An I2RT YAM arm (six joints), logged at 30 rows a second.
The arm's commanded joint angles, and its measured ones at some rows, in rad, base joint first. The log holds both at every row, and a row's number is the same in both.
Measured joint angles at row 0:
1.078 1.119 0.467 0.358 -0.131 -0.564
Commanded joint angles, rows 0 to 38:
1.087 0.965 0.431 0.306 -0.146 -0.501
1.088 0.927 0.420 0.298 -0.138 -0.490
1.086 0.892 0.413 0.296 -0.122 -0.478
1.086 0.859 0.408 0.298 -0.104 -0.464
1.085 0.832 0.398 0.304 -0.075 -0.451
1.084 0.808 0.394 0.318 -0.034 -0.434
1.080 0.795 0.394 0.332 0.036 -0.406
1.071 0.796 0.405 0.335 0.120 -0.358
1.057 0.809 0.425 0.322 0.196 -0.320
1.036 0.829 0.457 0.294 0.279 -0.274
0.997 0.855 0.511 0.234 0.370 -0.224
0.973 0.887 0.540 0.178 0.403 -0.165
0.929 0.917 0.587 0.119 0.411 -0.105
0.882 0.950 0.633 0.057 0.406 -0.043
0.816 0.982 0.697 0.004 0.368 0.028
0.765 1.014 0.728 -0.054 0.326 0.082
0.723 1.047 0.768 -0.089 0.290 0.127
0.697 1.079 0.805 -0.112 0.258 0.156
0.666 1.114 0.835 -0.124 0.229 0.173
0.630 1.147 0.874 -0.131 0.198 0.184
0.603 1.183 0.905 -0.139 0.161 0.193
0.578 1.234 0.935 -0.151 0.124 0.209
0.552 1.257 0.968 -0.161 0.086 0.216
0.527 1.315 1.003 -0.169 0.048 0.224
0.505 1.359 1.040 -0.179 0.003 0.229
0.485 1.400 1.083 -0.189 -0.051 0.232
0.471 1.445 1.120 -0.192 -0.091 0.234
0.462 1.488 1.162 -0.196 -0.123 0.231
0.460 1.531 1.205 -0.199 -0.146 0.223
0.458 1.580 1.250 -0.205 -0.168 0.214
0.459 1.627 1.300 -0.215 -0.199 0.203
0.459 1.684 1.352 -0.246 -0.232 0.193
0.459 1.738 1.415 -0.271 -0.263 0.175
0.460 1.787 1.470 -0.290 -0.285 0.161
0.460 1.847 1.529 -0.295 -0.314 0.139
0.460 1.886 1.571 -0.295 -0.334 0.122
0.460 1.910 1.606 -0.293 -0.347 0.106
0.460 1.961 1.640 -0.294 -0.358 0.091
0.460 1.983 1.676 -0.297 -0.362 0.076
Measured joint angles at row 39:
0.464 1.885 1.557 -0.229 -0.252 0.152
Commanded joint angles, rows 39 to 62:
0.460 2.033 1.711 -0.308 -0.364 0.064
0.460 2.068 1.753 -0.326 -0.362 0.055
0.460 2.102 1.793 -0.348 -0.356 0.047
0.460 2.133 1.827 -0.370 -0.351 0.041
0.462 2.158 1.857 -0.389 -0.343 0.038
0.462 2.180 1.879 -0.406 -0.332 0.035
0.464 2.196 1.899 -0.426 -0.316 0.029
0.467 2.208 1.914 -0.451 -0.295 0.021
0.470 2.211 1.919 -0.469 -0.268 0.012
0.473 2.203 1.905 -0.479 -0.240 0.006
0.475 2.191 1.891 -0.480 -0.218 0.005
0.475 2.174 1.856 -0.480 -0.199 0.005
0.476 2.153 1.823 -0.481 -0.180 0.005
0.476 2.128 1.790 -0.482 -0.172 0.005
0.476 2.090 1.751 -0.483 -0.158 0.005
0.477 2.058 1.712 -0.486 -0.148 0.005
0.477 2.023 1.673 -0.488 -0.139 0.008
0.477 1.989 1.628 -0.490 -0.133 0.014
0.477 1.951 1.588 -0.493 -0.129 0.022
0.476 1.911 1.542 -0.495 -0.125 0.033
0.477 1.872 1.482 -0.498 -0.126 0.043
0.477 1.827 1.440 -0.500 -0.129 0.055
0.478 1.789 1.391 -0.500 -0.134 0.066
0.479 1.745 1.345 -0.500 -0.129 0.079
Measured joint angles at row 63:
0.465 1.877 1.487 -0.421 -0.134 0.033
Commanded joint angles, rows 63 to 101:
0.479 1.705 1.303 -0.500 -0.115 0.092
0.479 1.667 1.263 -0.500 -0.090 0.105
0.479 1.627 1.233 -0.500 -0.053 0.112
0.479 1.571 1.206 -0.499 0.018 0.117
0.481 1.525 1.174 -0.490 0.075 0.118
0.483 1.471 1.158 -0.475 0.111 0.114
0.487 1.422 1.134 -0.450 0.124 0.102
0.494 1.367 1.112 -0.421 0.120 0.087
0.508 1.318 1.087 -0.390 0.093 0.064
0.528 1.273 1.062 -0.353 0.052 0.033
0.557 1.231 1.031 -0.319 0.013 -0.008
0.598 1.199 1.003 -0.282 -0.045 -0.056
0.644 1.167 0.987 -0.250 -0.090 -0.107
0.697 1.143 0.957 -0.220 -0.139 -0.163
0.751 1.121 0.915 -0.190 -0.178 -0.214
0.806 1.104 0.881 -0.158 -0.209 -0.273
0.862 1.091 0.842 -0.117 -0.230 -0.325
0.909 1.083 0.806 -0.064 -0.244 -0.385
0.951 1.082 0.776 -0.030 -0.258 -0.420
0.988 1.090 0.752 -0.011 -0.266 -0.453
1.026 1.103 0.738 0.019 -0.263 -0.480
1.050 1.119 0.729 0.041 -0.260 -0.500
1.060 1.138 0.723 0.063 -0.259 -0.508
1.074 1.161 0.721 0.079 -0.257 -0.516
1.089 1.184 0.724 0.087 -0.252 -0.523
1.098 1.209 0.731 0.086 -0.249 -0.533
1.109 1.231 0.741 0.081 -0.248 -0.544
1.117 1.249 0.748 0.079 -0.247 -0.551
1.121 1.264 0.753 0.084 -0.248 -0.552
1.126 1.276 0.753 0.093 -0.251 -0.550
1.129 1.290 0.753 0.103 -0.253 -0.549
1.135 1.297 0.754 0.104 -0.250 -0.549
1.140 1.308 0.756 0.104 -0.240 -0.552
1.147 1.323 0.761 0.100 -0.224 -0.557
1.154 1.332 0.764 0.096 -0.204 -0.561
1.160 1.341 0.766 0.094 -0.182 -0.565
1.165 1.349 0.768 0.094 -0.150 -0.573
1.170 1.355 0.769 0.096 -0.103 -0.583
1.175 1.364 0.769 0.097 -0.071 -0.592
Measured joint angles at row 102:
1.143 1.333 0.746 0.085 -0.193 -0.545
